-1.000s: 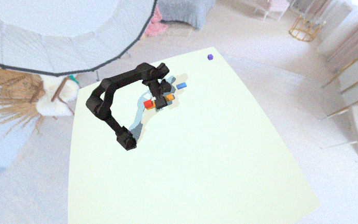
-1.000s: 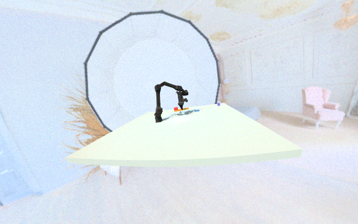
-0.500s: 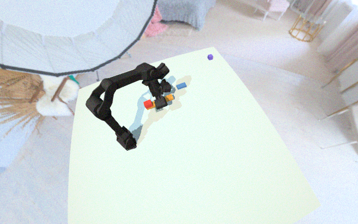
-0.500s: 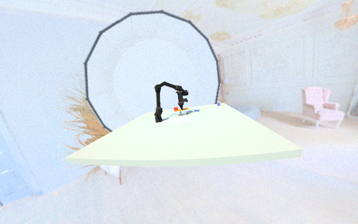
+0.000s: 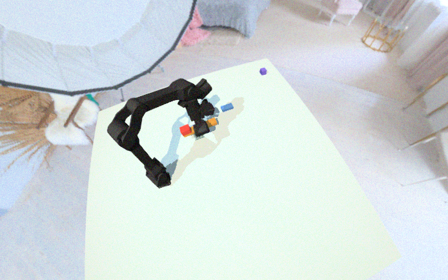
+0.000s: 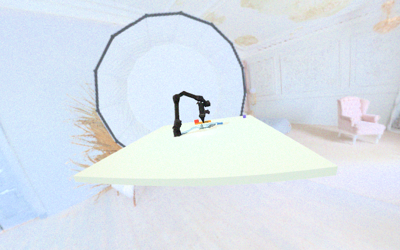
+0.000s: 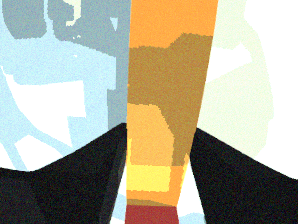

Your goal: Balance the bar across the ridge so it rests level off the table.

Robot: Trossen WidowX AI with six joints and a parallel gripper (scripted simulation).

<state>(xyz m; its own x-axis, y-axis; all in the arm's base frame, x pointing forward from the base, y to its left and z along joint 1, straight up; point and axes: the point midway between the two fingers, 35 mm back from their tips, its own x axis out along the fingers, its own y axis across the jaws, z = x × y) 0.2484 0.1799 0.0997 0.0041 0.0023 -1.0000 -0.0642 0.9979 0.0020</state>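
The grey-green ridge lies 30 mm behind my gripper tip and 10 mm below it. From my gripper tip the other things lie so: blue block 170 mm ahead, 120 mm to the left, 60 mm below; purple cube 490 mm ahead, 320 mm to the left, 50 mm below.
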